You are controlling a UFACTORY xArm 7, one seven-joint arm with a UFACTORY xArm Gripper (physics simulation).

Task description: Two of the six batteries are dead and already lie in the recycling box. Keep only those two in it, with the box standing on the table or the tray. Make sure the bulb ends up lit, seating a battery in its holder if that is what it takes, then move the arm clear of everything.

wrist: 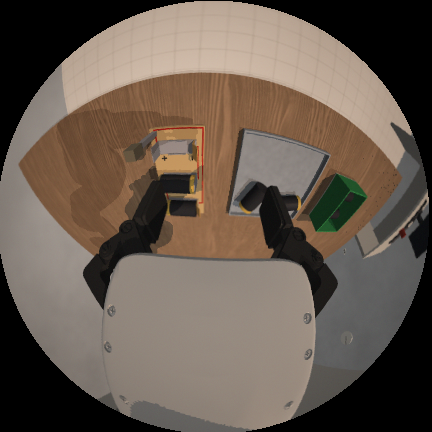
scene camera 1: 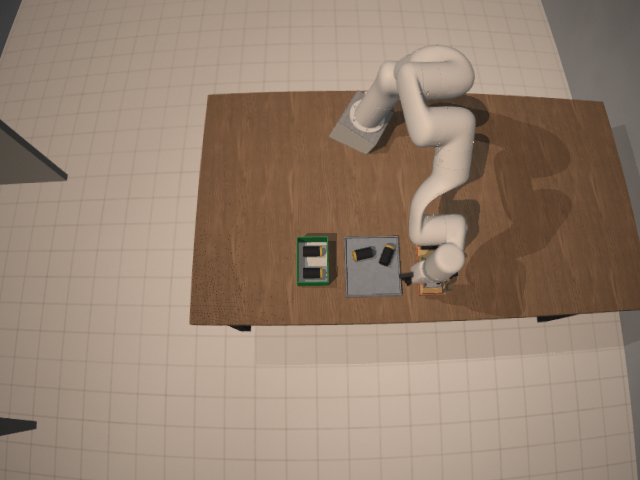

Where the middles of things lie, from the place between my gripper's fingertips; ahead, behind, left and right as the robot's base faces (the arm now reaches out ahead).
Now: the grey tray (scene camera 1: pixel 364 278) 70 mm behind my hand, 140 mm to the right of it and 130 mm below it. Round my hand: green recycling box (wrist: pixel 340 185) (70 mm behind, 330 mm to the right, 110 mm below).
